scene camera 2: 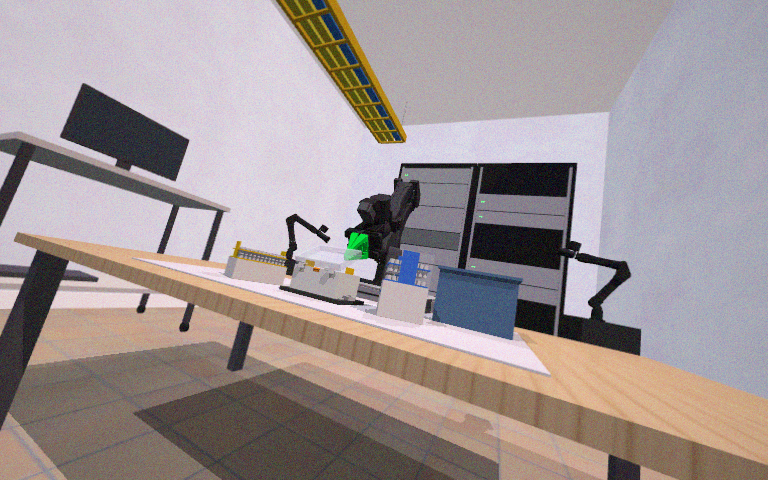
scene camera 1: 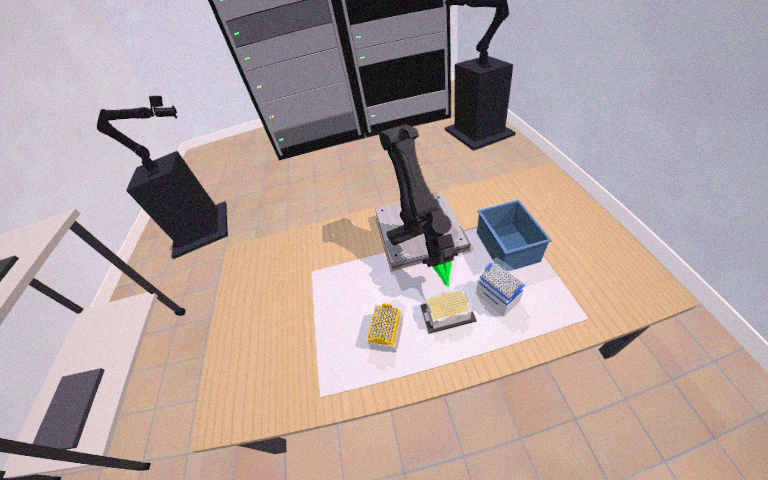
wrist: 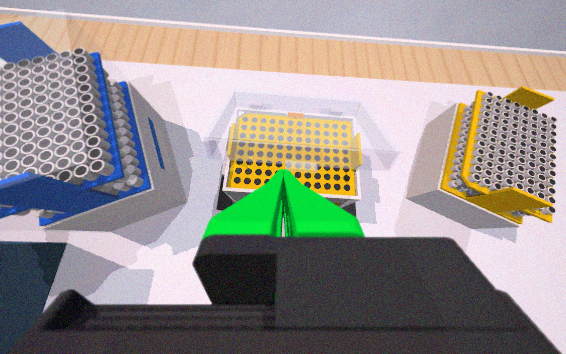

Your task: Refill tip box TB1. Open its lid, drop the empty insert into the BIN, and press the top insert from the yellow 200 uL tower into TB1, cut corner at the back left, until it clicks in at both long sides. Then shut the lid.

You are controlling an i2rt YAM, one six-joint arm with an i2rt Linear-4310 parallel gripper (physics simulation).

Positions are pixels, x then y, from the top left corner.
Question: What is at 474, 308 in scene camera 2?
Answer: A blue bin.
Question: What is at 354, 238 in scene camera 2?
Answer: My gripper.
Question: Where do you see a clear lid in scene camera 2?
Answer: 323, 256
